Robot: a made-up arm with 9 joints. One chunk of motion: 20 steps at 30 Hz.
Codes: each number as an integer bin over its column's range. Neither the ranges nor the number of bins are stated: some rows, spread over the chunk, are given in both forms.
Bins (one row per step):
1: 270 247 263 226 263 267 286 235 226
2: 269 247 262 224 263 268 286 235 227
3: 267 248 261 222 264 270 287 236 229
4: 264 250 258 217 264 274 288 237 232
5: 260 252 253 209 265 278 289 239 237
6: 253 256 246 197 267 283 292 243 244
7: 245 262 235 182 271 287 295 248 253
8: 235 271 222 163 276 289 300 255 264
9: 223 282 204 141 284 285 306 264 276
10: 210 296 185 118 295 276 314 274 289
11: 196 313 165 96 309 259 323 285 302
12: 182 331 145 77 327 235 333 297 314
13: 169 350 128 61 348 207 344 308 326
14: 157 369 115 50 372 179 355 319 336
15: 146 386 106 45 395 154 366 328 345
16: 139 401 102 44 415 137 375 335 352
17: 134 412 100 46 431 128 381 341 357
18: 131 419 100 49 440 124 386 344 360
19: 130 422 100 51 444 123 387 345 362
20: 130 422 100 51 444 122 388 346 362
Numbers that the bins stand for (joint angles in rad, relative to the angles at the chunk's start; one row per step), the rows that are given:
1: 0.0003 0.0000 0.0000 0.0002 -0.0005 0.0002 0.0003 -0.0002 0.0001
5: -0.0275 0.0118 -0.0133 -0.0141 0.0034 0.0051 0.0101 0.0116 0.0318
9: -0.1303 0.0822 -0.0785 -0.0714 0.0402 0.0083 0.0660 0.0850 0.1440
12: -0.2442 0.1973 -0.1570 -0.1252 0.1235 -0.0142 0.1548 0.1818 0.2533
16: -0.3637 0.3617 -0.2143 -0.1530 0.2940 -0.0583 0.2929 0.2934 0.3626
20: -0.3887 0.4110 -0.2169 -0.1471 0.3502 -0.0651 0.3356 0.3257 0.3914
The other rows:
2: -0.0025 0.0000 -0.0014 -0.0015 -0.0005 0.0006 0.0003 -0.0002 0.0030
3: -0.0080 0.0024 -0.0027 -0.0032 0.0015 0.0015 0.0036 0.0028 0.0088
4: -0.0164 0.0071 -0.0067 -0.0074 0.0015 0.0033 0.0068 0.0057 0.0174
6: -0.0469 0.0212 -0.0226 -0.0242 0.0073 0.0074 0.0200 0.0233 0.0519
7: -0.0692 0.0353 -0.0373 -0.0368 0.0150 0.0092 0.0299 0.0380 0.0778
8: -0.0970 0.0564 -0.0546 -0.0528 0.0247 0.0101 0.0463 0.0585 0.1095
10: -0.1664 0.1151 -0.1038 -0.0907 0.0615 0.0042 0.0923 0.1143 0.1814
11: -0.2053 0.1550 -0.1304 -0.1092 0.0886 -0.0034 0.1219 0.1466 0.2188
13: -0.2804 0.2419 -0.1797 -0.1387 0.1642 -0.0268 0.1910 0.2141 0.2878
14: -0.3137 0.2865 -0.1970 -0.1479 0.2107 -0.0394 0.2271 0.2464 0.3166
15: -0.3443 0.3265 -0.2089 -0.1521 0.2553 -0.0507 0.2633 0.2728 0.3425
17: -0.3776 0.3875 -0.2169 -0.1513 0.3250 -0.0624 0.3126 0.3110 0.3770
18: -0.3860 0.4040 -0.2169 -0.1488 0.3424 -0.0642 0.3290 0.3198 0.3856
19: -0.3887 0.4110 -0.2169 -0.1471 0.3502 -0.0646 0.3323 0.3227 0.3914

